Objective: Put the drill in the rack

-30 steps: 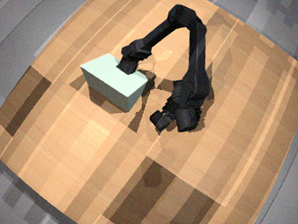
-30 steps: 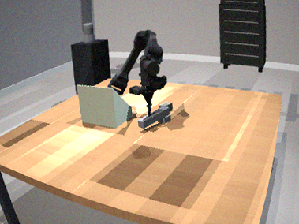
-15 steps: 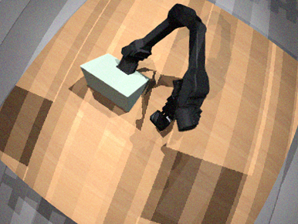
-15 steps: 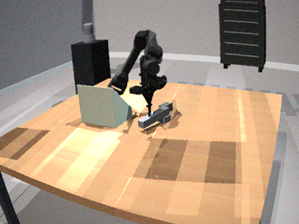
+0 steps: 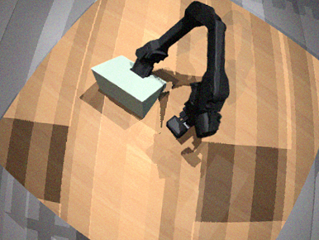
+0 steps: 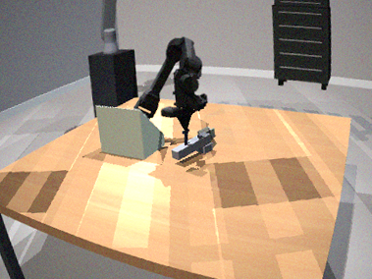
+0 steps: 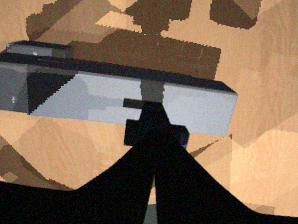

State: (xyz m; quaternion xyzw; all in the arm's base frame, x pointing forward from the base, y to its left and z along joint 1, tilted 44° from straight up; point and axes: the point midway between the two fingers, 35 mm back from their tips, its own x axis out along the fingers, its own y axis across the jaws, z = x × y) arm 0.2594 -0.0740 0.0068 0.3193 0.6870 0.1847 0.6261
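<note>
Right now my gripper tip is 3 cm above the dark blue key. Round my gripper tip: grey rack 3 cm behind, 22 cm to the left, 10 cm below; then drill 1 cm ahead, 6 cm to the left, 7 cm below.
</note>
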